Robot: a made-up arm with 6 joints. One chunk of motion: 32 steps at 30 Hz.
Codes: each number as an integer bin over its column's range. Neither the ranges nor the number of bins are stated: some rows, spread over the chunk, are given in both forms.
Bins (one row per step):
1: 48 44 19 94 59 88
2: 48 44 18 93 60 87
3: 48 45 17 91 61 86
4: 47 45 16 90 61 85
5: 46 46 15 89 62 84
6: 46 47 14 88 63 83
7: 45 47 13 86 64 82
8: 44 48 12 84 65 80
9: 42 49 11 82 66 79
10: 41 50 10 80 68 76
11: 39 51 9 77 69 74
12: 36 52 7 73 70 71
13: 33 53 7 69 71 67
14: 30 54 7 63 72 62
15: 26 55 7 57 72 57
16: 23 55 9 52 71 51
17: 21 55 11 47 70 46
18: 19 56 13 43 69 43
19: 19 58 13 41 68 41
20: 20 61 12 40 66 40
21: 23 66 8 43 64 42
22: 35 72 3 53 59 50
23: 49 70 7 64 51 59
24: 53 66 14 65 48 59
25: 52 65 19 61 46 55
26: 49 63 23 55 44 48
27: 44 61 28 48 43 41
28: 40 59 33 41 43 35
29: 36 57 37 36 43 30
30: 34 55 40 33 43 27
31: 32 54 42 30 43 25
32: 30 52 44 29 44 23
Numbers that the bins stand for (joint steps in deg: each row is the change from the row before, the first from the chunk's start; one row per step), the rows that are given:
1: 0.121 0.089 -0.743 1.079 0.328 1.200
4: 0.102 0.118 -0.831 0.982 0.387 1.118
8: 0.044 0.206 -0.948 0.836 0.504 0.982
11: -0.052 0.294 -1.036 0.667 0.621 0.818
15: -0.301 0.411 -1.095 0.182 0.709 0.355
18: -0.435 0.440 -0.919 -0.158 0.621 -0.027
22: -0.128 0.909 -1.212 0.085 0.328 0.164
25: 0.198 0.704 -0.743 0.279 -0.053 0.300
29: -0.109 0.470 -0.216 -0.327 -0.140 -0.382
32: -0.224 0.323 -0.011 -0.497 -0.111 -0.573
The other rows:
2: 0.121 0.089 -0.773 1.055 0.358 1.173
3: 0.121 0.118 -0.802 1.006 0.387 1.145
5: 0.083 0.147 -0.861 0.958 0.416 1.091
6: 0.083 0.177 -0.890 0.933 0.445 1.064
7: 0.064 0.177 -0.919 0.885 0.475 1.036
9: 0.006 0.235 -0.978 0.788 0.533 0.955
10: -0.013 0.265 -1.007 0.739 0.592 0.873
12: -0.109 0.323 -1.095 0.570 0.651 0.736
13: -0.167 0.353 -1.095 0.473 0.680 0.627
14: -0.224 0.382 -1.095 0.327 0.709 0.491
16: -0.359 0.411 -1.036 0.061 0.680 0.191
17: -0.397 0.411 -0.978 -0.061 0.651 0.055
19: -0.435 0.499 -0.919 -0.206 0.592 -0.082
20: -0.416 0.587 -0.948 -0.230 0.533 -0.109
21: -0.359 0.733 -1.066 -0.158 0.475 -0.055
23: 0.140 0.851 -1.095 0.352 0.094 0.409
24: 0.217 0.733 -0.890 0.376 0.006 0.409
26: 0.140 0.645 -0.626 0.133 -0.111 0.109
27: 0.044 0.587 -0.480 -0.036 -0.140 -0.082
28: -0.032 0.528 -0.333 -0.206 -0.140 -0.245
30: -0.147 0.411 -0.128 -0.400 -0.140 -0.464
31: -0.186 0.382 -0.070 -0.473 -0.140 -0.518

